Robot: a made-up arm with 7 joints.
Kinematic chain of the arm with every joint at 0, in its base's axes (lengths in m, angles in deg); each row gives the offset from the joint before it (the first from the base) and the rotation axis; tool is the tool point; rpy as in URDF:
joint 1: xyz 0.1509 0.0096 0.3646 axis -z
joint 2: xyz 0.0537 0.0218 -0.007 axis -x
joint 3: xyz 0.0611 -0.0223 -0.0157 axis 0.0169 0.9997 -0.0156
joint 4: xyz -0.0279 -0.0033 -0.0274 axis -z
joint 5: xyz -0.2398 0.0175 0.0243 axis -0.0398 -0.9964 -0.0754
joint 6: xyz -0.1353 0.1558 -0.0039 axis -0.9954 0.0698 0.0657
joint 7: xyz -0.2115 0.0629 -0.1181 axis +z
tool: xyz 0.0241 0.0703 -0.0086 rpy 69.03 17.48 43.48
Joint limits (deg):
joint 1: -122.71..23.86
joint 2: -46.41..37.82
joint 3: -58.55..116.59
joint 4: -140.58..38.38
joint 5: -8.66..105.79
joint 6: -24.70..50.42
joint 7: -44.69..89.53
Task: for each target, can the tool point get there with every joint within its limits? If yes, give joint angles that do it. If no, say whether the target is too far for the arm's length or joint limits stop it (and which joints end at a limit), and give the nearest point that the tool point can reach.
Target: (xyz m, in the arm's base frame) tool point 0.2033 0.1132 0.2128
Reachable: no: joint limits stop it (at a limit: joint 1, joint 4, joint 5, joint 6, joint 7) | nearest point 0.1828 0.1512 0.1721 | short by 0.059 m
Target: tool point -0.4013 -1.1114 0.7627
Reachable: no: too far | nearest point -0.1314 -0.6384 0.5837 | short by 0.573 m
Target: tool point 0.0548 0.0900 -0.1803
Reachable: yes | joints -56.73 -4.59 -26.46 -27.16 67.11 30.55 49.65
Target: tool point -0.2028 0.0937 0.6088
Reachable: yes | joints -31.71 -12.63 89.50 -10.22 85.44 -10.26 46.12
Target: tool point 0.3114 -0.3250 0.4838
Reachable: yes | joints -74.11 -35.72 96.07 -83.27 75.42 39.92 39.60
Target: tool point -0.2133 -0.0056 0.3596
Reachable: yes | joints -22.31 -36.39 40.41 -53.06 86.25 3.10 3.48
